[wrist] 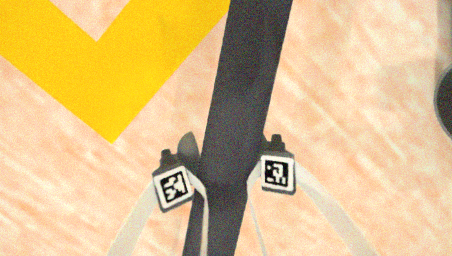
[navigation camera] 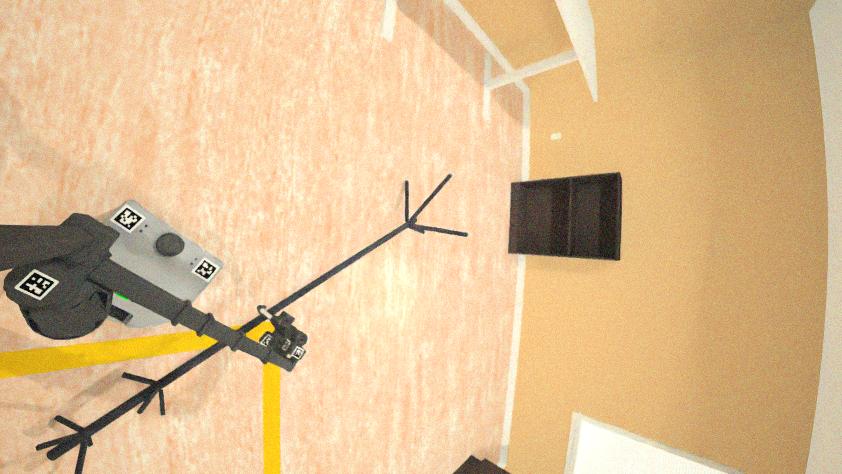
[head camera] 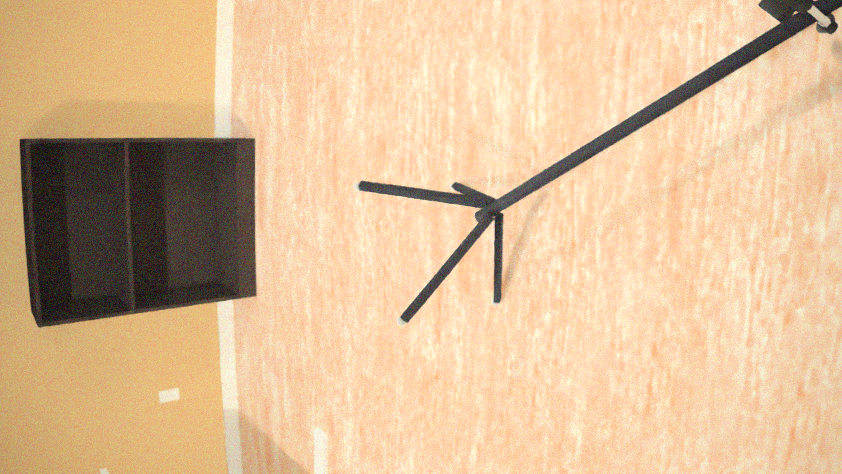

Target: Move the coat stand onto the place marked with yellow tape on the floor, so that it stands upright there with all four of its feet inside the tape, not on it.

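Pixels of known places: gripper, between the fingertips: (navigation camera: 264, 311); robot's base, origin of its link: (navigation camera: 169, 243).
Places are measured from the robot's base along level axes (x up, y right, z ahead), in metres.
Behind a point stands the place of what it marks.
Note:
The dark coat stand (head camera: 636, 126) @(z 0.350, x 0.165, y 0.563 m) (navigation camera: 347, 259) @(z 0.356, x 0.160, y 0.560 m) (wrist: 245, 75) @(z -0.075, x 0.142, y 0.399 m) is tilted far over. Its splayed feet point toward the wall with the bookcase; its hooks are at the lower left of the navigation view. My gripper (head camera: 816, 17) @(z -0.022, x 0.081, y 0.418 m) (navigation camera: 268, 313) @(z -0.022, x 0.081, y 0.418 m) (wrist: 223, 146) @(z -0.022, x 0.081, y 0.418 m) is shut on its pole, with a finger on each side in the wrist view. The yellow tape (navigation camera: 271, 412) @(z -0.405, x 0.001, y 0.764 m) (wrist: 110, 85) @(z -0.087, x 0.001, y 0.523 m) shows a corner close to the gripper. The feet are outside the tape, and the pole crosses above it. Much of the tape outline is out of view. Whether the feet touch the floor is unclear.
A dark open bookcase (head camera: 128, 235) @(z 1.975, x 0.638, y 1.985 m) (navigation camera: 569, 217) @(z 1.939, x 0.632, y 2.009 m) stands against the wall beyond the feet. My grey base (navigation camera: 176, 270) @(z -0.051, x 0.160, y 0.064 m) is left of the pole, under my arm. A dark piece of furniture (navigation camera: 480, 466) @(z -0.393, x 0.178, y 2.966 m) shows at the bottom edge. White trim (navigation camera: 512, 365) @(z 0.691, x 0.034, y 3.281 m) runs along the wall.

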